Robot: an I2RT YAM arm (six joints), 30 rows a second.
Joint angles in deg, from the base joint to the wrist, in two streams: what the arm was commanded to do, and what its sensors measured. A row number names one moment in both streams.
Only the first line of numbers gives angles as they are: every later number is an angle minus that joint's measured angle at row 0.
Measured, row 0:
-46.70 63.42 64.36 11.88 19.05 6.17
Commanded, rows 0 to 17:
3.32 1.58 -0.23 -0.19 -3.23 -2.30
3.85 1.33 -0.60 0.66 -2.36 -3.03
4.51 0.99 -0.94 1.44 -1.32 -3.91
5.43 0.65 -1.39 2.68 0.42 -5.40
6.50 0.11 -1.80 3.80 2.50 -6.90
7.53 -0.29 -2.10 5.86 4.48 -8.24
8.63 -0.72 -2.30 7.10 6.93 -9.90
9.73 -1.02 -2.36 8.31 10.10 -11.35
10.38 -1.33 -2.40 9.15 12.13 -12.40
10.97 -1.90 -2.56 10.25 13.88 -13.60
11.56 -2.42 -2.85 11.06 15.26 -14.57
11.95 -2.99 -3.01 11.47 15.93 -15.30
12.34 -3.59 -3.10 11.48 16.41 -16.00
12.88 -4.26 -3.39 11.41 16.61 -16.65
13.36 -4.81 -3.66 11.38 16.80 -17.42
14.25 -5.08 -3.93 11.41 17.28 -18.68
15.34 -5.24 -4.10 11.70 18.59 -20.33
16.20 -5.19 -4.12 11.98 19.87 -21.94
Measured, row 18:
14.23 -4.11 -4.22 8.70 15.69 -16.48
